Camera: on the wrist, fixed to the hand. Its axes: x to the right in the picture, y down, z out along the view.
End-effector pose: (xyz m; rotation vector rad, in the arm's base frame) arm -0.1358 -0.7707 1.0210 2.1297 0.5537 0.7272
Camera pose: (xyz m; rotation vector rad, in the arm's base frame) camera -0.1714 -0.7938 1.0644 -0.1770 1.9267 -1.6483
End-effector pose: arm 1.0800 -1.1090 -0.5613 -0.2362 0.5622 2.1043
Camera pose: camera 1.0578 -1.1652 -0.5673 0.0940 -0.3106 -0.8067
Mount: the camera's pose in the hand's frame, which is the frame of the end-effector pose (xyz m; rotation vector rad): -0.0267 0.0433 -0.0331 0.2093 -0.8480 -2.9287
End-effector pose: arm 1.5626 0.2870 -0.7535 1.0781 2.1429 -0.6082
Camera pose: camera 1.5989 0.3185 -0.7164 2.5222 -1.0068 1.5405
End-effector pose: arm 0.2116 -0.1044 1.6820 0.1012 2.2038 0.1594
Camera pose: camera 0.2015 -0.0677 1.7293 -2.1039 -0.1119 -1.3077
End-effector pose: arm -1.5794 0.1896 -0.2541 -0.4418 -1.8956 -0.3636
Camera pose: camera -1.5232 0.2095 -0.2657 -1.9677 0.9805 1.1111
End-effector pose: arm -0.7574 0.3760 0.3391 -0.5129 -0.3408 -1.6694
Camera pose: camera -0.7165 0.3752 0.2942 0.0582 0.9929 1.2528
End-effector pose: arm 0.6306 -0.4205 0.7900 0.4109 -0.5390 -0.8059
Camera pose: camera 0.6595 -0.3682 0.7792 -0.5202 0.2241 2.2121
